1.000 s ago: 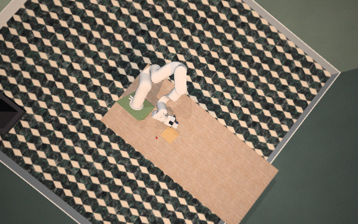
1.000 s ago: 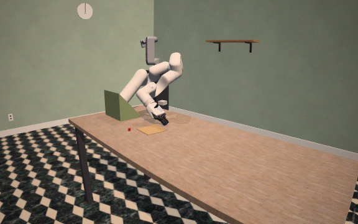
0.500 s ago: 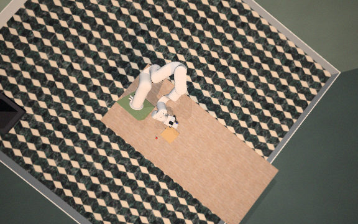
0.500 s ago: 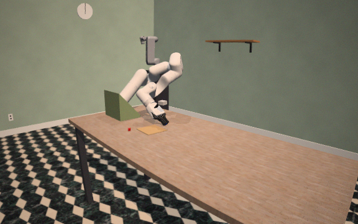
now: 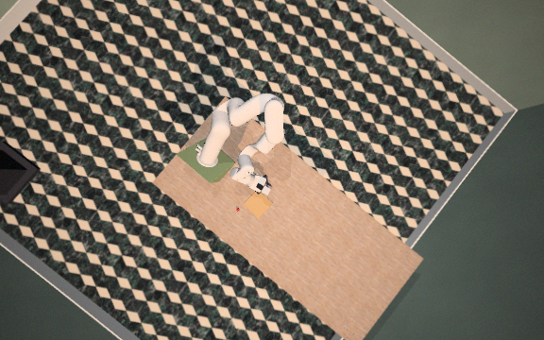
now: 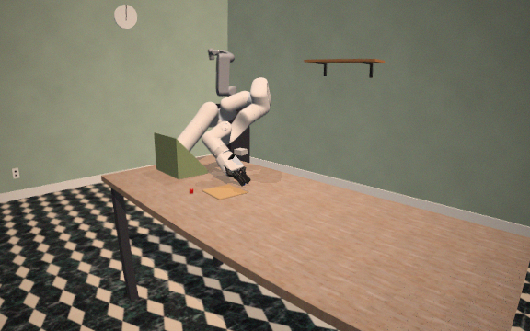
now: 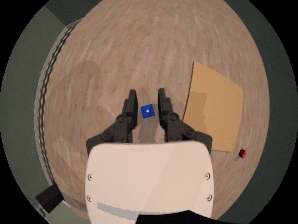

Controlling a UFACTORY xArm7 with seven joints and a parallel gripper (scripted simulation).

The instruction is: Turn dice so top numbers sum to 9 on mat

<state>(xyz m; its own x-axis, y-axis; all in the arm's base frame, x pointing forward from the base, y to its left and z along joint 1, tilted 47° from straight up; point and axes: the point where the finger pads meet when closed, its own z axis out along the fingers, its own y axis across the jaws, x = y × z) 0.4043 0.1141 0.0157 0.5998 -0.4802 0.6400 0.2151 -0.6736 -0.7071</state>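
My gripper is now 2 cm above the blue die. From my hand the other things lie so: black die (6 cm behind, 5 cm to the left, 2 cm below); then tan mat (13 cm to the right, 2 cm below, 2 cm ahead); then red die (24 cm to the right, 6 cm behind, 2 cm below).
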